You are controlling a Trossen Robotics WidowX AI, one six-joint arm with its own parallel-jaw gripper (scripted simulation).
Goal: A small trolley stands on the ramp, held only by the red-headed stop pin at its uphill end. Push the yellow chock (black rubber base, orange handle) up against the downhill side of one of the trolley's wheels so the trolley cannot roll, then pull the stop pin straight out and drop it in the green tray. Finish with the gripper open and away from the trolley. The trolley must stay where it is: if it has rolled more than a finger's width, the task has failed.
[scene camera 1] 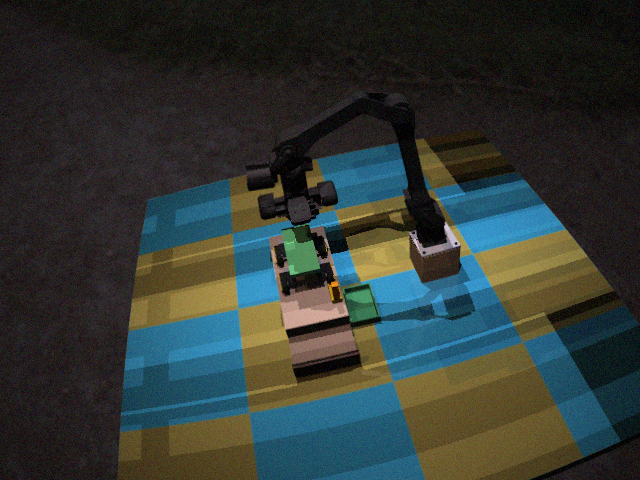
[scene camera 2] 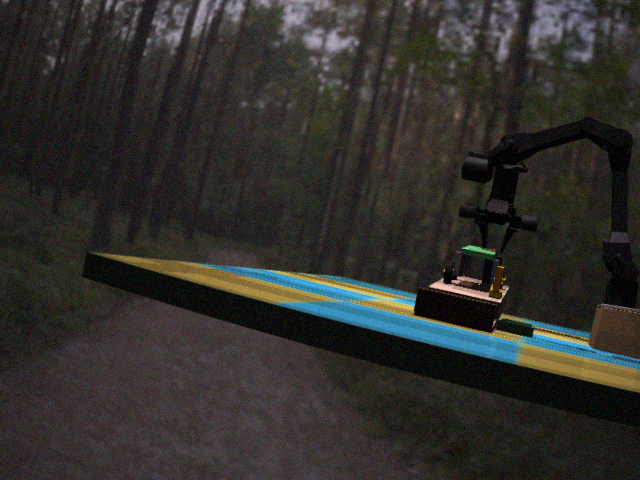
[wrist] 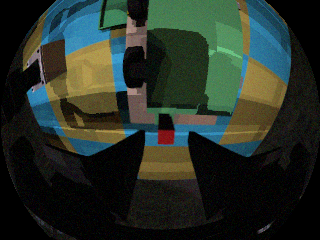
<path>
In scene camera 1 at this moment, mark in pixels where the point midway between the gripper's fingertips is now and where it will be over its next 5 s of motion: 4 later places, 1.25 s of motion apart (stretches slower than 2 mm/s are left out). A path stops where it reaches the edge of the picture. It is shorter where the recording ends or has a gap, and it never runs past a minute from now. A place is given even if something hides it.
My gripper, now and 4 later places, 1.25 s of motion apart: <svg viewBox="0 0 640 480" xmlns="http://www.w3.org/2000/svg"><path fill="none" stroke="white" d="M301 219L303 224L302 218L300 206L332 209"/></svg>
</path>
